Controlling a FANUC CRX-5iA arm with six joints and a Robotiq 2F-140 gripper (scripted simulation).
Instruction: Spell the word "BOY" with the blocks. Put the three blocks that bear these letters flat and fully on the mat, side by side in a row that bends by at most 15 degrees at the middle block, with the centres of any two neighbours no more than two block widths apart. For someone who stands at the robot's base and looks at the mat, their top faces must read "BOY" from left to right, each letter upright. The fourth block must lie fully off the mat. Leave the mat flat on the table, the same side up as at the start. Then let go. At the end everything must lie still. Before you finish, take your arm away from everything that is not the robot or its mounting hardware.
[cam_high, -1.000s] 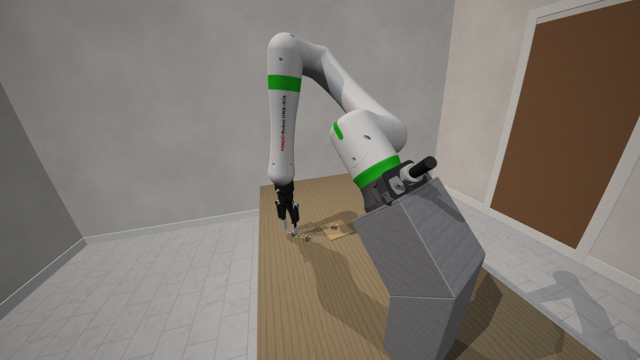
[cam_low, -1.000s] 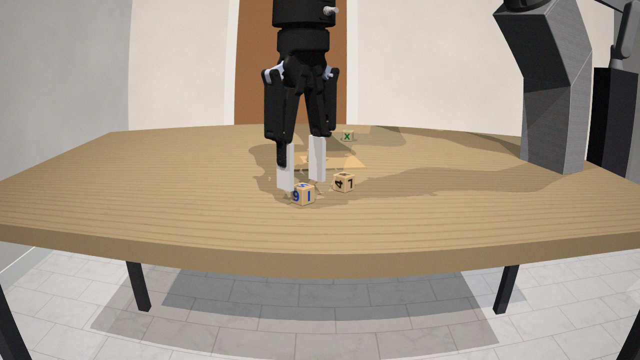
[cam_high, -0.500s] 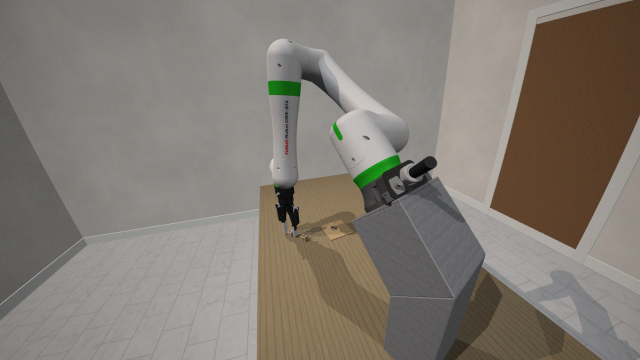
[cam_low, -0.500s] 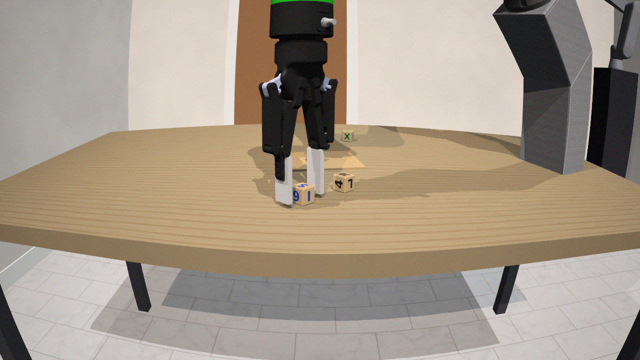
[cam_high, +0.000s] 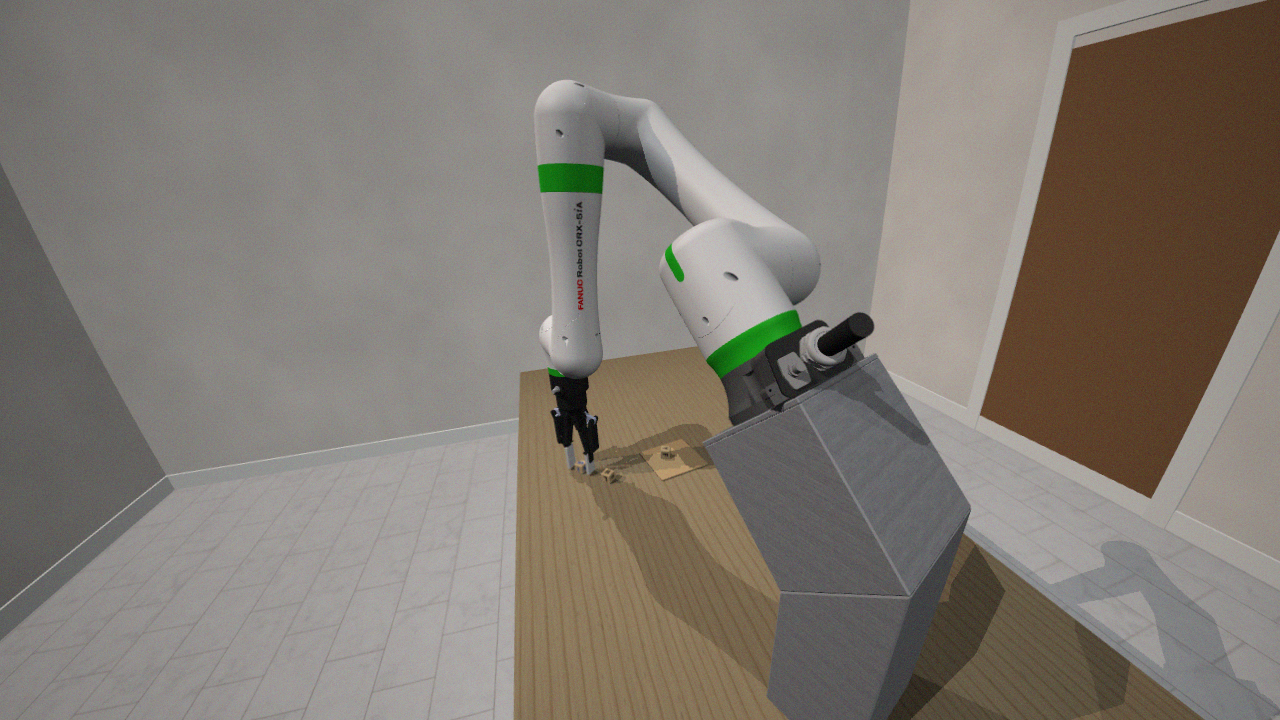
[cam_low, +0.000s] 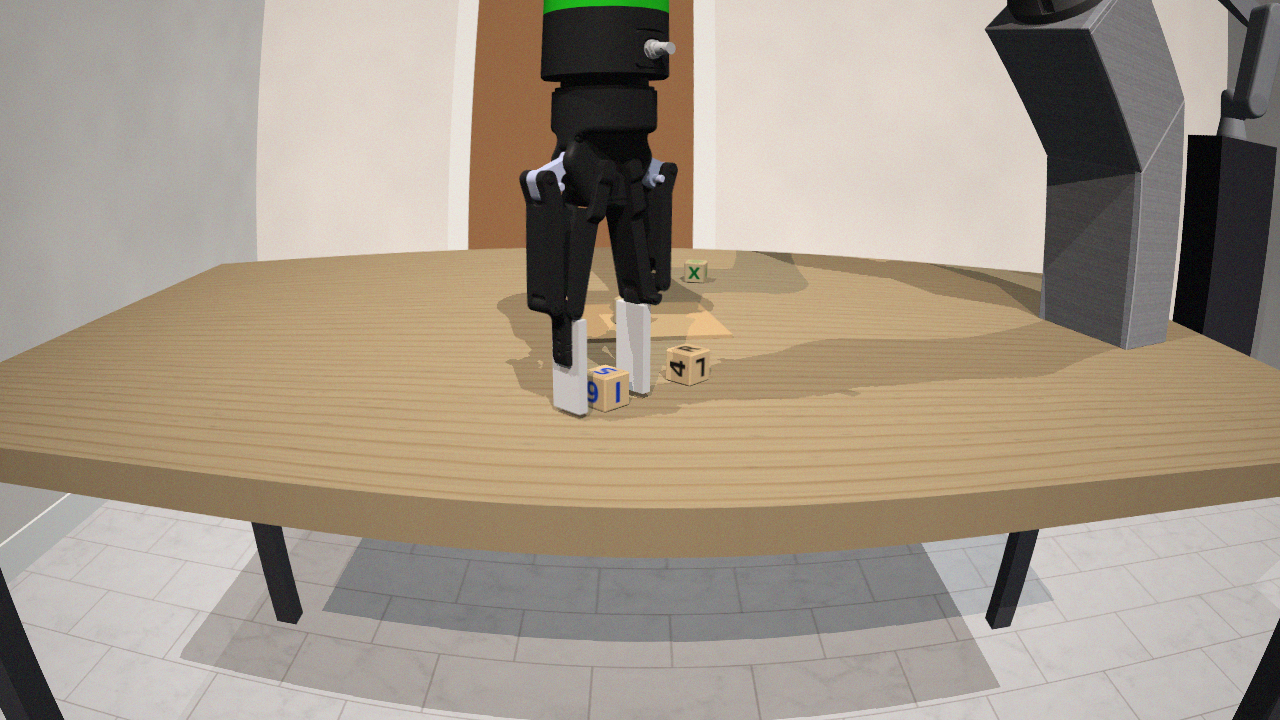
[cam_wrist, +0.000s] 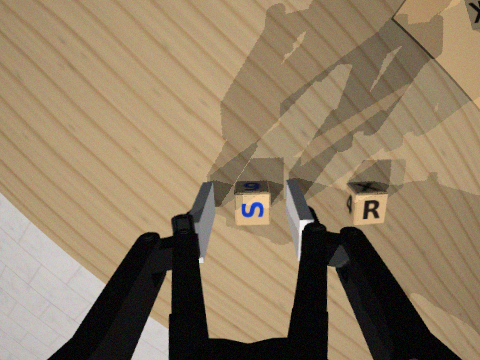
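Right now my hand is 20 mm above the block. From my hand the other things lie so: tan mat 250 mm to the right, 30 mm below, 10 mm ahead.
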